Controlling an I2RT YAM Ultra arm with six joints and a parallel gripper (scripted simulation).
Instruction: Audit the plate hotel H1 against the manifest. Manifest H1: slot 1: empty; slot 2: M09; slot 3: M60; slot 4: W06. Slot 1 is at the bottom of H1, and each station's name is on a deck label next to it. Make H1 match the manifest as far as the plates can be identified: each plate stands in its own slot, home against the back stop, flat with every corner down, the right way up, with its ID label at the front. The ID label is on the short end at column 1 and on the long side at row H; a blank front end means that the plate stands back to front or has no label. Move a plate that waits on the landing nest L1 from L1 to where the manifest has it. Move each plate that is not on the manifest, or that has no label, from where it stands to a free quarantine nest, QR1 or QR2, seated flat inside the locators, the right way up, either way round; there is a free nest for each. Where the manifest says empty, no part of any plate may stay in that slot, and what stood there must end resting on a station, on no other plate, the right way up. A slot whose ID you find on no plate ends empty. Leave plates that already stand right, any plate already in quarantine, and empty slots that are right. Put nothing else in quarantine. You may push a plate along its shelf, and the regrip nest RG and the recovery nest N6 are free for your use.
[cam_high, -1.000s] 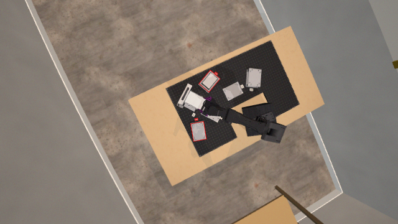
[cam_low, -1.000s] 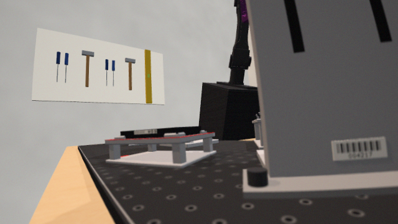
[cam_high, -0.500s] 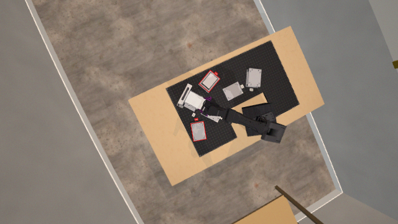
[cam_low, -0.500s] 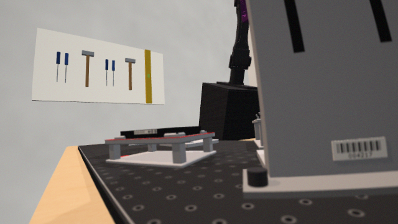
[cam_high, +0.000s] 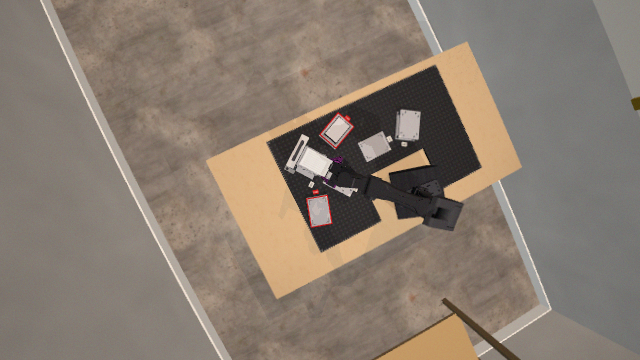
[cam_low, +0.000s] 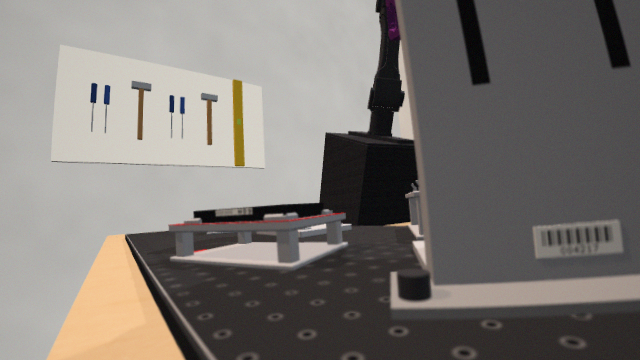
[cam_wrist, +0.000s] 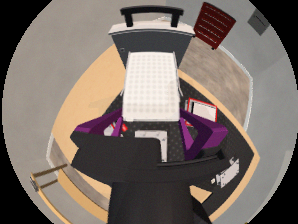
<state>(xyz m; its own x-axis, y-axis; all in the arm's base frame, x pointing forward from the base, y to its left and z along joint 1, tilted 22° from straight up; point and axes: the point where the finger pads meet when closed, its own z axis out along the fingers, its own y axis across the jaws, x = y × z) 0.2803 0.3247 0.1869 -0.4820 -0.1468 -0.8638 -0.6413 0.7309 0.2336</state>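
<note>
Now: the white well plate 4 cm ahead of my hand and 3 cm to the left of it. Round my hand: plate hotel H1: 11 cm below, 11 cm ahead, 9 cm to the left; then red-rimmed nest: 22 cm below, 20 cm behind, 10 cm to the left; then black-sided plate: 21 cm below, 17 cm ahead, 16 cm to the right.
</note>
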